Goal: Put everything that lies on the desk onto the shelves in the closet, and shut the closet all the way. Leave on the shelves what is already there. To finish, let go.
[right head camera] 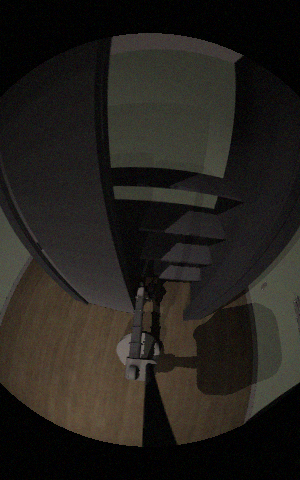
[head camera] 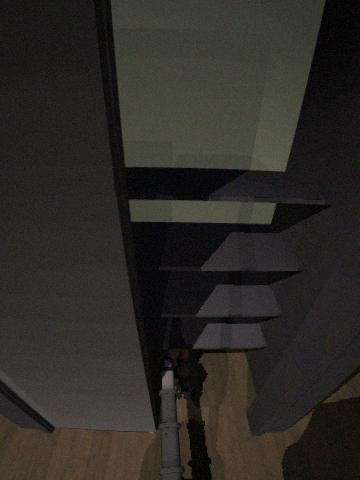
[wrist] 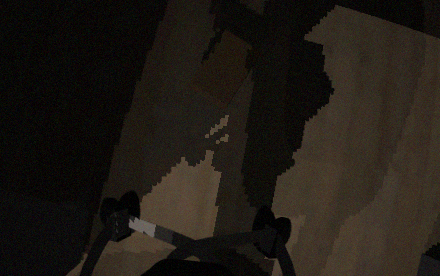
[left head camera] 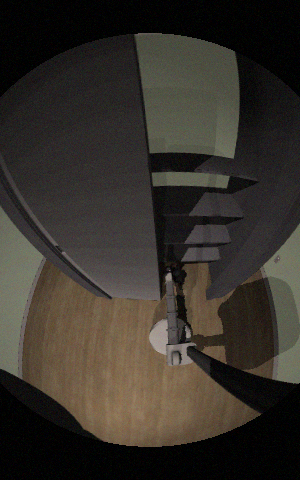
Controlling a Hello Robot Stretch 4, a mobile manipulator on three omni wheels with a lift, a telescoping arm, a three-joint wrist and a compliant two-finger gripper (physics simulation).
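The closet's tall grey door panel [head camera: 65, 225] [left head camera: 90, 190] [right head camera: 55, 200] stands at the left, and the closet is open to the right of it. Several dark shelves [head camera: 250, 300] [left head camera: 210, 233] [right head camera: 192, 254] show in the opening, their left parts in shadow. My gripper [wrist: 196, 216] is open, with bare wooden floor showing between its fingertips, low down below the shelves. A flat-looking brown thing [wrist: 222, 70] lies on the floor beyond the fingertips in the wrist view; it is too dark to say what it is. The desk does not show.
My telescoping arm [head camera: 170, 440] [left head camera: 171, 305] [right head camera: 136, 325] reaches into the opening close beside the door's edge. The closet's right side panel [head camera: 310, 320] [left head camera: 265, 210] stands at the right. Wooden floor [head camera: 95, 455] [left head camera: 90, 360] lies in front. Strong shadows cover much of the wrist view.
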